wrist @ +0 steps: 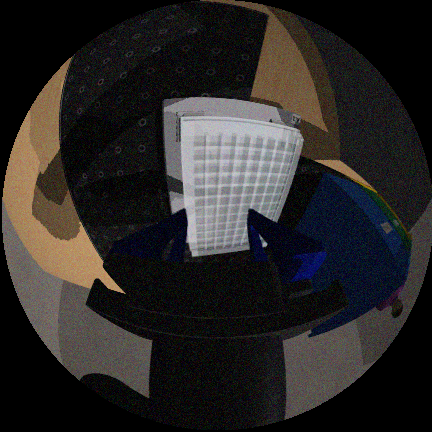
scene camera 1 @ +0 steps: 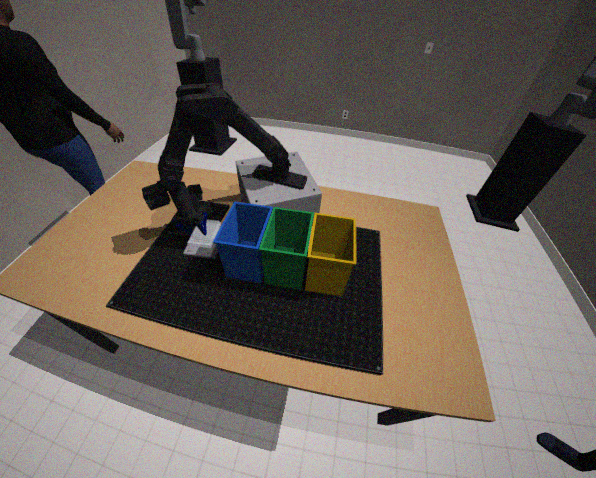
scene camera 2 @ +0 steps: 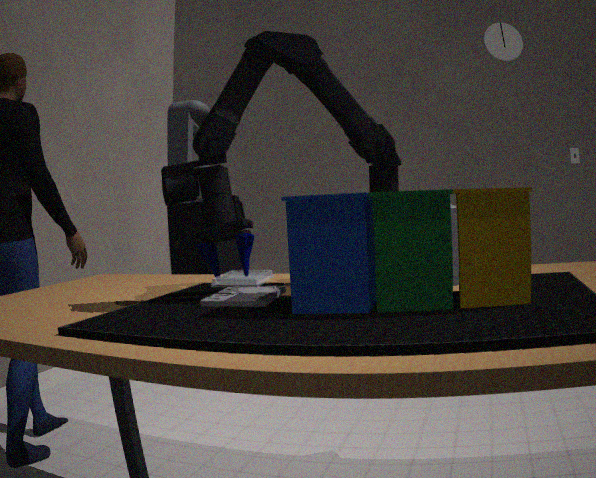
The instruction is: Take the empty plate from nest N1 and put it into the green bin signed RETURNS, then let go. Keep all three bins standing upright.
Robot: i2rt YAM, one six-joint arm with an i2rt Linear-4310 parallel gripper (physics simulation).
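Places are measured from the arm's base along level axes (x ahead, y left, z up), in millimetres.
Where they show: gripper, fingertip midpoint: (wrist: pixel 216 214) (scene camera 1: pixel 199 235) (scene camera 2: pixel 232 279); arm's base at its link origin: (scene camera 1: pixel 280 177).
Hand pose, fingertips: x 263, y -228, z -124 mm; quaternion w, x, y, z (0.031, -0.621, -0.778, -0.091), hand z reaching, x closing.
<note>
Things, the pixels of their top centre, and the offset from my fingertips. Level surfaces: height alone.
- white gridded plate at its top centre: (wrist: pixel 241 205) (scene camera 2: pixel 243 273) (scene camera 1: pixel 204 231) 17 mm back, 14 mm left, 8 mm up
- grey nest at its top centre: (wrist: pixel 231 187) (scene camera 2: pixel 244 291) (scene camera 1: pixel 206 237) 14 mm back, 15 mm left, 25 mm down
- green bin at its top centre: (scene camera 2: pixel 414 191) (scene camera 1: pixel 288 229) 10 mm ahead, 341 mm left, 140 mm up
- blue bin at its top centre: (scene camera 2: pixel 335 194) (wrist: pixel 368 300) (scene camera 1: pixel 244 223) 23 mm ahead, 210 mm left, 140 mm up
- yellow bin at its top centre: (scene camera 2: pixel 489 188) (scene camera 1: pixel 333 236) 3 mm back, 472 mm left, 140 mm up
- black mat at its surface level: 39 mm down
- wooden table at its surface level: 52 mm down
The white gridded plate (scene camera 1: pixel 211 232) (scene camera 2: pixel 252 278) (wrist: pixel 235 175) is held about level a little above the grey nest (scene camera 1: pixel 199 251) (scene camera 2: pixel 240 298) (wrist: pixel 172 150), with a gap showing in scene camera 2. My gripper (scene camera 1: pixel 192 230) (scene camera 2: pixel 231 275) (wrist: pixel 216 214) is shut on the plate, its blue fingers on opposite sides near one end. The green bin (scene camera 1: pixel 284 270) (scene camera 2: pixel 412 250) stands upright between the blue bin (scene camera 1: pixel 242 262) (scene camera 2: pixel 327 255) (wrist: pixel 350 240) and the yellow bin (scene camera 1: pixel 327 277) (scene camera 2: pixel 495 250), both upright. The RETURNS sign is not readable.
The bins and nest stand on the black mat (scene camera 1: pixel 225 310) (scene camera 2: pixel 325 337) on the wooden table (scene camera 1: pixel 425 325). The blue bin is nearest the gripper. The grey arm base box (scene camera 1: pixel 305 195) stands behind the bins. A person (scene camera 1: pixel 40 95) (scene camera 2: pixel 20 170) stands beyond the table at the left.
</note>
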